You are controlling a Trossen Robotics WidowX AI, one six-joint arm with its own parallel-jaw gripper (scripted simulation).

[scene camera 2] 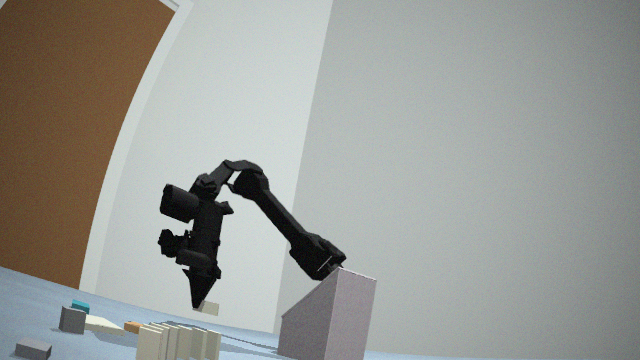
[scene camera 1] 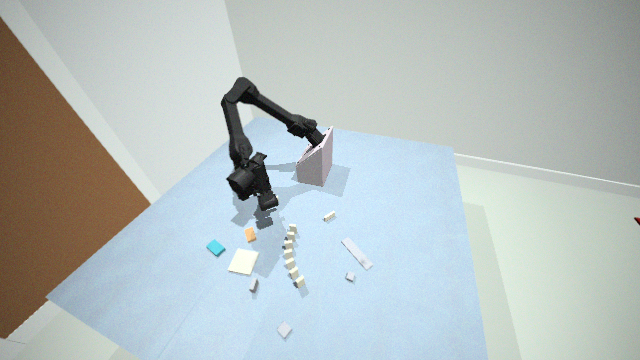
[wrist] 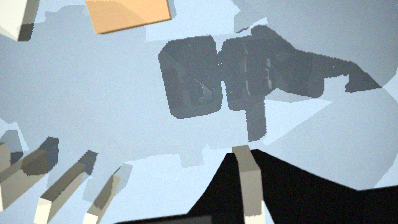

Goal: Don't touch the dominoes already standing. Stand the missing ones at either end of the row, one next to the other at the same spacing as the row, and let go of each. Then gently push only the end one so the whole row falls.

Labels:
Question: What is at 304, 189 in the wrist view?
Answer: The gripper.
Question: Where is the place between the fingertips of the gripper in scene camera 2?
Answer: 195, 308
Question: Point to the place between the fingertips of the gripper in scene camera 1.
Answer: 267, 203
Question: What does the gripper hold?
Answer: A cream domino.

